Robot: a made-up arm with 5 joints. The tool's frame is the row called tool. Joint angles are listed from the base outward. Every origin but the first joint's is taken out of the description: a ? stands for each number. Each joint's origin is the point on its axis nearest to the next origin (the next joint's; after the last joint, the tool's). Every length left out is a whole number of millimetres.
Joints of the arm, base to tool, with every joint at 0 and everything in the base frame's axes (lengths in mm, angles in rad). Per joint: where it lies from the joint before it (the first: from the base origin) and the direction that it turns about. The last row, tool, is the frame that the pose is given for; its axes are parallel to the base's.
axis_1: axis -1 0 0 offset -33 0 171
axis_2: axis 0 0 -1 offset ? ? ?
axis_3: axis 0 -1 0 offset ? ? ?
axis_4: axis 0 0 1 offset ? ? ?
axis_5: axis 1 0 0 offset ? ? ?
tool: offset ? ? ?
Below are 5 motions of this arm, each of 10 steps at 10 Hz.
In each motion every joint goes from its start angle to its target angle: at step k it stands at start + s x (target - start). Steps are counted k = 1, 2, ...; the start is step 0. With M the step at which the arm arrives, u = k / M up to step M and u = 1 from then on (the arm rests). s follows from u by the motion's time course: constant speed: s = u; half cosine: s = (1 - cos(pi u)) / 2; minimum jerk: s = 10 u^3 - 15 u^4 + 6 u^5.
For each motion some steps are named. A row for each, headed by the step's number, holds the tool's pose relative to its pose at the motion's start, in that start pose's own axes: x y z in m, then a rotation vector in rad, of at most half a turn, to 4 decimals.
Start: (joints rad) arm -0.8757 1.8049 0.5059 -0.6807 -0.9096
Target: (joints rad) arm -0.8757 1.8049 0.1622 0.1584 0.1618
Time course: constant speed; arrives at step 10
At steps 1, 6, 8, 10:
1: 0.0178 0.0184 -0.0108 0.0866 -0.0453 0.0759
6: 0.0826 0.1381 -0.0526 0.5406 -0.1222 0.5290
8: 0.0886 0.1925 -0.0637 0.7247 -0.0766 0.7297
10: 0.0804 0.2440 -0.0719 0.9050 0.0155 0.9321

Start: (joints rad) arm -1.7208 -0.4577 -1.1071 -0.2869 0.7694
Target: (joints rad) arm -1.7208 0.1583 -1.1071 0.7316 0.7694
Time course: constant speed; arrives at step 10
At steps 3, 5, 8, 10:
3: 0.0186 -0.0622 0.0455 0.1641 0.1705 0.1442
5: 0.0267 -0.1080 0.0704 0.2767 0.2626 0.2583
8: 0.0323 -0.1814 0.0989 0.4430 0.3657 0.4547
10: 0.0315 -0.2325 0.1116 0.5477 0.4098 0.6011

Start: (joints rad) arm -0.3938 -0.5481 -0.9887 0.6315 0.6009
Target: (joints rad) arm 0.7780 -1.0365 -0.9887 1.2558 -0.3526
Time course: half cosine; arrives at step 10
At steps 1, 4, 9, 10:
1: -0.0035 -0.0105 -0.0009 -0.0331 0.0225 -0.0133
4: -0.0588 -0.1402 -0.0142 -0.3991 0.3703 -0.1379
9: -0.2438 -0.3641 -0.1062 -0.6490 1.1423 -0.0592
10: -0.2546 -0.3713 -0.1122 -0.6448 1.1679 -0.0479

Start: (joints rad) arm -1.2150 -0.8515 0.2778 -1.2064 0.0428
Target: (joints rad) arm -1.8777 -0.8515 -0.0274 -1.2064 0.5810
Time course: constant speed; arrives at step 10
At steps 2, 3, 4, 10:
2: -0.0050 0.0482 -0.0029 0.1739 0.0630 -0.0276
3: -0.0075 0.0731 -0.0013 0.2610 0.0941 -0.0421
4: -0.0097 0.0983 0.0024 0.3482 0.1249 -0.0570
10: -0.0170 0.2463 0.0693 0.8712 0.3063 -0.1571

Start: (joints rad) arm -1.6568 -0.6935 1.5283 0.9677 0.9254
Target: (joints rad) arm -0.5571 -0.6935 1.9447 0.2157 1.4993
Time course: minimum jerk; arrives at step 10
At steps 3, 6, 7, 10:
3: -0.0261 0.0344 0.0072 0.1297 0.0294 -0.0160
6: -0.0869 0.1329 0.0840 0.5647 0.1039 -0.0796
7: -0.0941 0.1565 0.1208 0.7022 0.1207 -0.1071
10: -0.0944 0.1776 0.1649 0.8514 0.1353 -0.1434

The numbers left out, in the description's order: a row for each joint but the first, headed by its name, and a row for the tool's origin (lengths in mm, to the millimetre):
axis_2: 0 -73 -339
axis_3: 302 -20 0
axis_4: 192 0 216
axis_5: 9 22 0
tool: 0 -129 -96

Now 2 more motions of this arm.
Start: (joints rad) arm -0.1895 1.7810 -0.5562 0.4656 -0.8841
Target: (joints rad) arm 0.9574 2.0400 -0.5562 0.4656 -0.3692
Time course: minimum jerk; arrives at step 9
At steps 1, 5, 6, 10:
1: -0.0027 -0.0066 0.0051 0.0037 -0.0077 -0.0110
5: -0.2399 -0.2609 0.2397 0.2198 -0.5105 -0.4872
6: -0.3434 -0.3028 0.2954 0.2913 -0.7110 -0.5943
10: -0.4670 -0.3281 0.3438 0.3671 -0.9571 -0.6842

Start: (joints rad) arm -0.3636 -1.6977 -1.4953 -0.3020 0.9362
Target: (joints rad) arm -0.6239 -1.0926 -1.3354 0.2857 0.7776
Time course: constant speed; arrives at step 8
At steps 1, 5, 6, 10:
1: -0.0020 -0.0040 0.0403 0.0664 0.0327 0.0632
5: -0.0135 -0.0468 0.1864 0.3086 0.1135 0.3714
6: -0.0163 -0.0632 0.2179 0.3625 0.1200 0.4596
10: -0.0208 -0.1013 0.2734 0.4619 0.1153 0.6450

